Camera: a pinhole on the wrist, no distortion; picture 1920 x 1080 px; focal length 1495.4 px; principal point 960.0 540.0 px. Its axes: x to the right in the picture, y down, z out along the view. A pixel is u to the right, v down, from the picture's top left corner.
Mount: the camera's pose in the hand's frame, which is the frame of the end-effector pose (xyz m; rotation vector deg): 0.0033 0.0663 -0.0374 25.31 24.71 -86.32
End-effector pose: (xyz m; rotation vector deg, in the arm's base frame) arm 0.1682 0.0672 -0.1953 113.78 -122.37 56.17
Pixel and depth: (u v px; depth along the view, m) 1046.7 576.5 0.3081
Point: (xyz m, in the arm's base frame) 0.3475 -0.0421 -0.3161
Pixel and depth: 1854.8 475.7 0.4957
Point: 0.6633 -0.0153 -0.2009
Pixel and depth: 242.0 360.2 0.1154
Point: 0.1555 0.0323 -0.2927
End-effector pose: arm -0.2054 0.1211 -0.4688 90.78 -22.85 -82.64
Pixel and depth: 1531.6 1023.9 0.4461
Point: -0.4992 0.0674 -0.7764
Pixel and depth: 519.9 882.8 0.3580
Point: -0.4876 -0.0554 -0.5071
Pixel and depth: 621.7 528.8 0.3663
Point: -0.5124 0.0234 -0.4762
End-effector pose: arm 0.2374 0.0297 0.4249 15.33 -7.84 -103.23
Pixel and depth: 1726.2 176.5 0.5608
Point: -0.2543 0.2566 0.6017
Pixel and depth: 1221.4 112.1 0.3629
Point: 0.0294 0.1592 0.6207
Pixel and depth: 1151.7 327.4 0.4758
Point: -0.0572 0.1336 0.6975
